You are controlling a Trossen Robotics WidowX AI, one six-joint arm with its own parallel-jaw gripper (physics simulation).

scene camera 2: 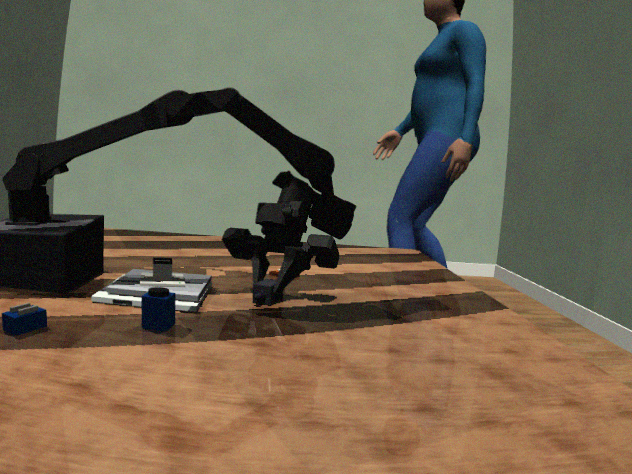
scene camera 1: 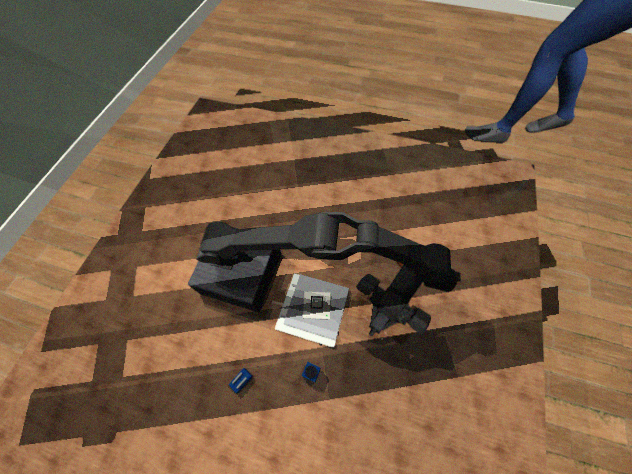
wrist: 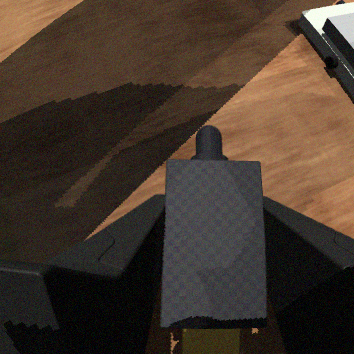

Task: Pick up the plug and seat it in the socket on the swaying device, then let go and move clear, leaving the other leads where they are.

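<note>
My gripper is shut on the plug, a dark grey block with a rounded nub in the wrist view. It holds the plug low above the table, to the right of the device in both scene views. The device is a flat grey and white slab. Its socket is a small upright square housing with a dark opening, apart from the plug. A blue block with two pale bars and a blue block with a round black top stand on the table.
The arm's dark base box stands left of the device. A small orange thing shows behind the fingers in scene camera 2. A person stands beyond the table. Striped shadows cross the table.
</note>
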